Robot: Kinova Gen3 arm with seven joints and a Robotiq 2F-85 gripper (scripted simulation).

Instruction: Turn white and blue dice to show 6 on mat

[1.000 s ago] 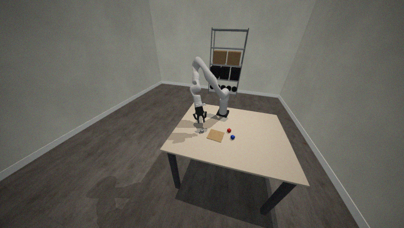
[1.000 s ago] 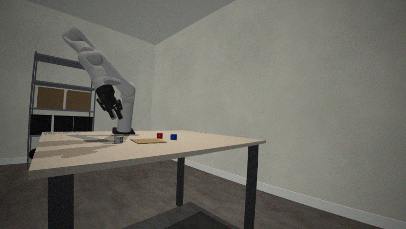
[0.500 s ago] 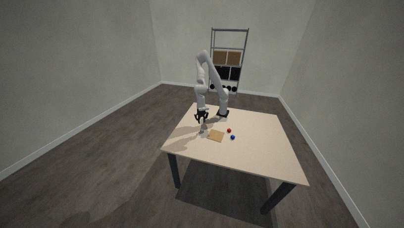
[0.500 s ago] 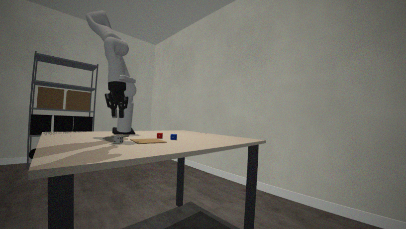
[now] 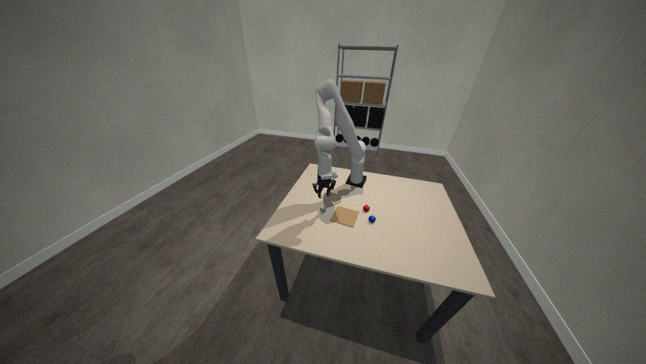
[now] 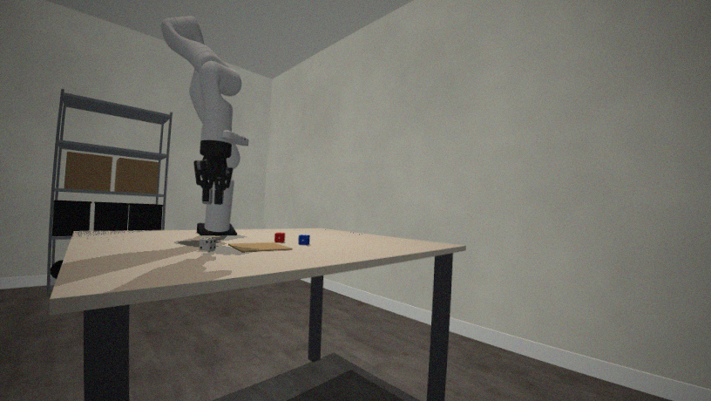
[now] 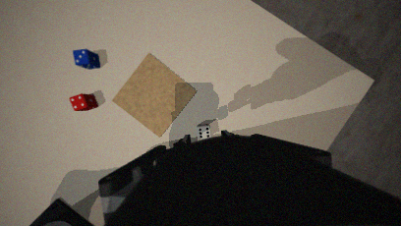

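The white die lies 1 cm behind my hand, 1 cm to the right of it and 12 cm below it. Also, from my hand: tan mat (1 cm behind, 14 cm to the left, 13 cm below); blue die (2 cm behind, 29 cm to the left, 12 cm below); red die (11 cm behind, 25 cm to the left, 12 cm below).
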